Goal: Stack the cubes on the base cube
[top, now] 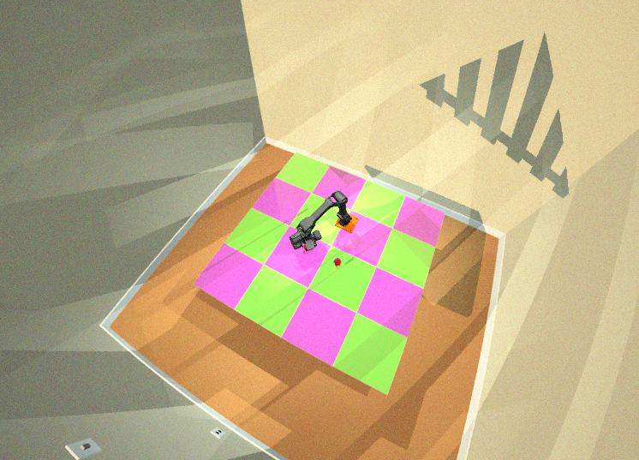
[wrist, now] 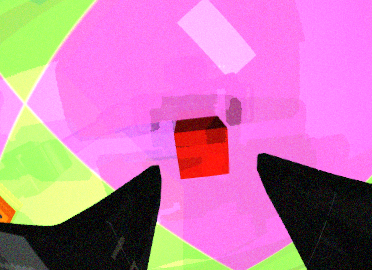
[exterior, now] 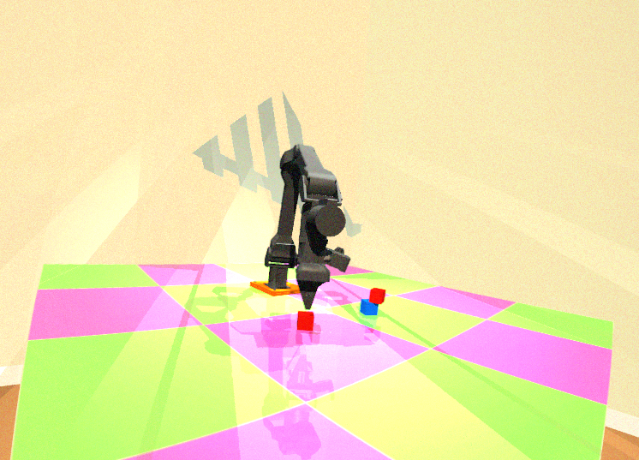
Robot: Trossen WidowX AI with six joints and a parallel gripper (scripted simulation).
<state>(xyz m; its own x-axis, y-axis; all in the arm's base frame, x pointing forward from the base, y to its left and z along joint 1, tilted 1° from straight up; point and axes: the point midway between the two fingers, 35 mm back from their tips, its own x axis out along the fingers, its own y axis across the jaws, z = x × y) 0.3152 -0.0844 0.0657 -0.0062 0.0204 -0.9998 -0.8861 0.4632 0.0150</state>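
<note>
Right now the red cube is 30 mm behind my gripper tip and 220 mm to the left of it. Also, from my gripper tip: blue base cube 40 mm behind, 220 mm to the left, 30 mm below.
</note>
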